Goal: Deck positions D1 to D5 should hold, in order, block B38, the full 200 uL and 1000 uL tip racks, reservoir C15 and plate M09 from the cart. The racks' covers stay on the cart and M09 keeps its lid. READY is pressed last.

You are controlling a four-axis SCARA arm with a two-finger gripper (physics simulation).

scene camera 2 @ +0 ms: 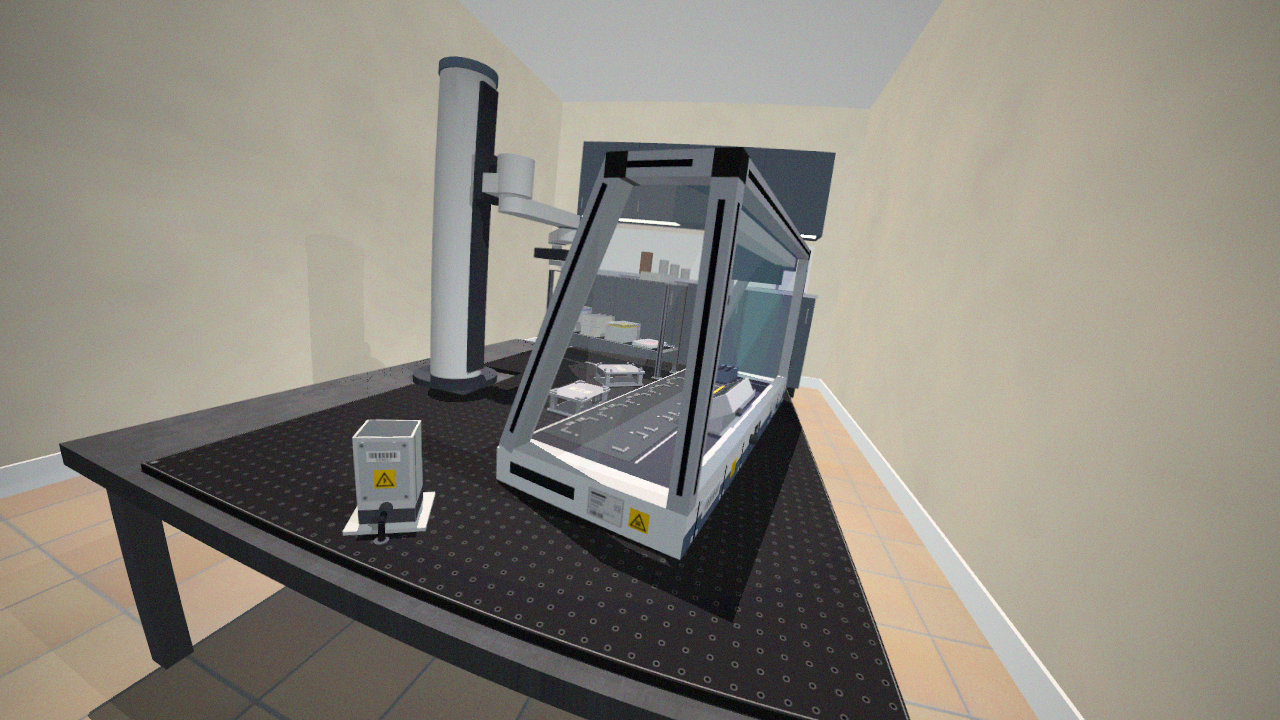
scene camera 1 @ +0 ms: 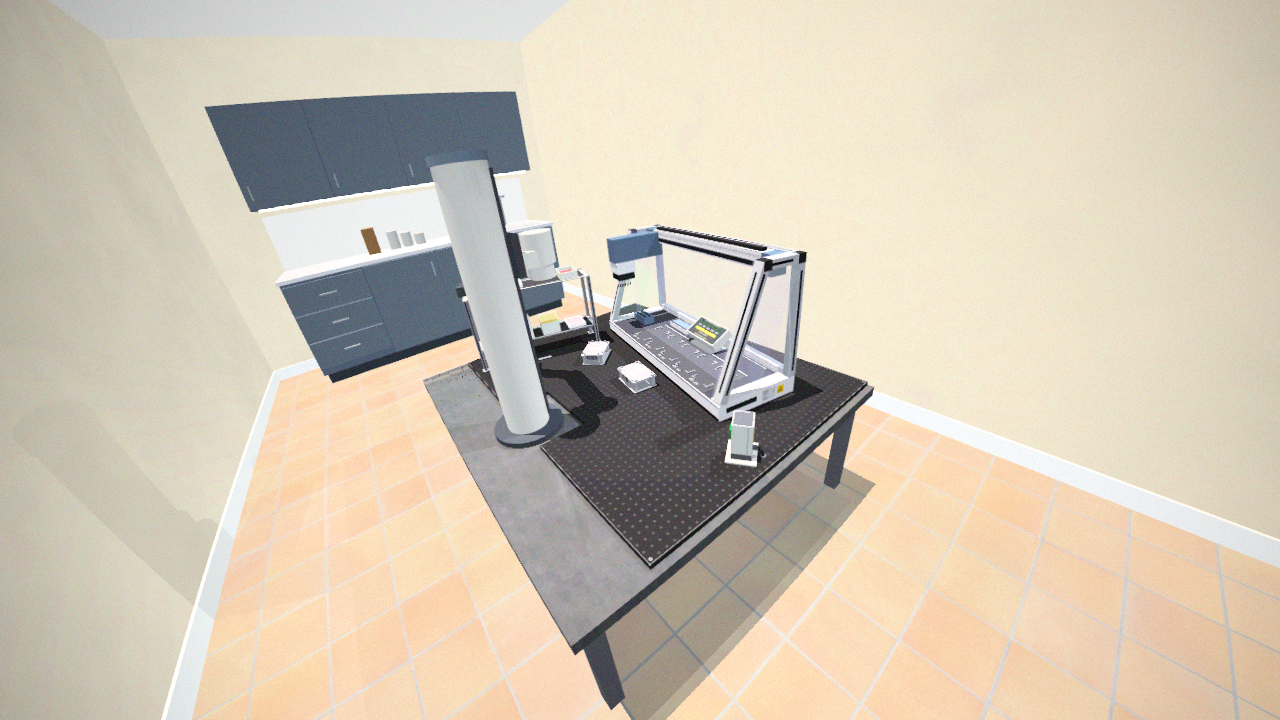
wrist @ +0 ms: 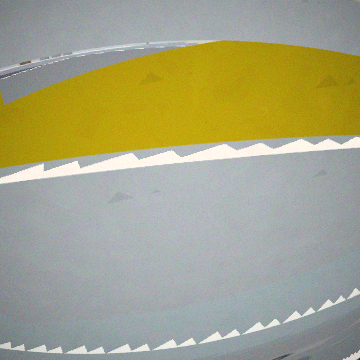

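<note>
My gripper [scene camera 2: 551, 255] is at the cart's upper level, largely hidden by the workcell frame; the column hides it in scene camera 1. Its fingertips do not show. It appears shut on the cover of the yellow-edged 200 uL tip rack. In the wrist view a yellow band [wrist: 190, 100] and grey surfaces stand right against the lens. The cart [scene camera 1: 588, 300] [scene camera 2: 665, 331] bears a yellow-topped box [scene camera 1: 548, 322] [scene camera 2: 622, 331] and pale labware on its lower shelf. The deck [scene camera 1: 666, 344] has white corner brackets. The lit control panel [scene camera 1: 709, 331] stands at its rear. Labels are too small to read.
Two low white stands [scene camera 1: 595, 351] [scene camera 1: 636, 376] sit on the black board between column and deck. A grey box-shaped device [scene camera 1: 742, 438] [scene camera 2: 386, 474] stands near the table edge. The workcell's posts and top rails surround the deck. A blue gantry head [scene camera 1: 633, 246] hangs at its far end.
</note>
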